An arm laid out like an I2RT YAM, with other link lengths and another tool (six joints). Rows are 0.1 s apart.
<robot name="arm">
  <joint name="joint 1" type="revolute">
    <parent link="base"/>
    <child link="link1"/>
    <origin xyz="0 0 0.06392"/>
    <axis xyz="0 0 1"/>
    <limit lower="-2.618" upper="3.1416"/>
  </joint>
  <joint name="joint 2" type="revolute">
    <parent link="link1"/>
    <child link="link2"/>
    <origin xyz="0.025 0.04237 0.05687"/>
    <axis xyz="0 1 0"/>
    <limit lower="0" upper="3.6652"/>
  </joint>
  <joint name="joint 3" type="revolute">
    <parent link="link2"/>
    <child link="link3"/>
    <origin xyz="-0.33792 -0.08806 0"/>
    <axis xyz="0 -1 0"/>
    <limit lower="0" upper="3.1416"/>
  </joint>
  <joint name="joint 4" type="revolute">
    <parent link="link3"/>
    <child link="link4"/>
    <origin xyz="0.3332 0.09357 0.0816"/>
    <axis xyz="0 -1 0"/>
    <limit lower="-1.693" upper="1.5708"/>
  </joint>
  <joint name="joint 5" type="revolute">
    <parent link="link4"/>
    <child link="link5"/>
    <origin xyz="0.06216 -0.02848 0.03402"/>
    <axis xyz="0 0 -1"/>
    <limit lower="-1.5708" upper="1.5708"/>
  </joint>
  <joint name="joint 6" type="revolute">
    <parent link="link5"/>
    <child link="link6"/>
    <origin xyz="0.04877 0 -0.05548"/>
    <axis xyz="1 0 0"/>
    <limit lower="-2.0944" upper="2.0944"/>
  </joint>
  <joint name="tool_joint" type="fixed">
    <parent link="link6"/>
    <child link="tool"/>
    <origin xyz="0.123 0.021 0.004" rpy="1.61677 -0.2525 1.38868"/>
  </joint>
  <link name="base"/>
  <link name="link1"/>
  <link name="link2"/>
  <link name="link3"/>
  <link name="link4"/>
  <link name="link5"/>
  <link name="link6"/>
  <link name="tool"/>
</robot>
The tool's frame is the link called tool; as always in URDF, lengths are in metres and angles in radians.
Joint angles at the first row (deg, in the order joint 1, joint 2, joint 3, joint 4, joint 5, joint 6):
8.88, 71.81, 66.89, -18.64, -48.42, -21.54
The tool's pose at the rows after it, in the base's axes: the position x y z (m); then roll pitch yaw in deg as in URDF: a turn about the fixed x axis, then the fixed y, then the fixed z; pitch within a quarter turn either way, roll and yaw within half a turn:
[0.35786 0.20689 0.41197 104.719 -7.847 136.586]
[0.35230 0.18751 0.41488 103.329 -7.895 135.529]
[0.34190 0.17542 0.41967 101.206 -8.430 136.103]
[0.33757 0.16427 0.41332 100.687 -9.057 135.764]
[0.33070 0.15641 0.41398 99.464 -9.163 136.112]
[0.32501 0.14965 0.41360 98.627 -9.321 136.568]
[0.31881 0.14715 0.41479 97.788 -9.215 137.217]
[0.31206 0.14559 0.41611 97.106 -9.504 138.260]
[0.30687 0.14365 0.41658 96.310 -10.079 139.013]
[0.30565 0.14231 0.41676 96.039 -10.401 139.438]
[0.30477 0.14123 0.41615 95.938 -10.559 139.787]
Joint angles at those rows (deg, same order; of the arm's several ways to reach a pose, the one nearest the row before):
6.42, 69.00, 64.26, -15.92, -50.62, -20.39
2.91, 66.72, 62.49, -15.30, -53.08, -20.22
0.18, 64.35, 60.47, -13.36, -56.51, -18.81
-2.19, 63.02, 58.28, -12.31, -58.61, -18.46
-4.13, 61.53, 56.79, -10.99, -60.89, -17.76
-5.89, 60.47, 55.64, -10.20, -63.10, -17.40
-6.76, 59.42, 54.76, -9.32, -64.60, -16.88
-7.56, 58.54, 54.06, -8.70, -66.44, -16.17
-8.35, 57.66, 53.00, -7.04, -68.02, -14.51
-8.79, 57.57, 52.74, -6.42, -68.91, -13.89
-9.14, 57.57, 52.56, -6.24, -69.61, -13.80

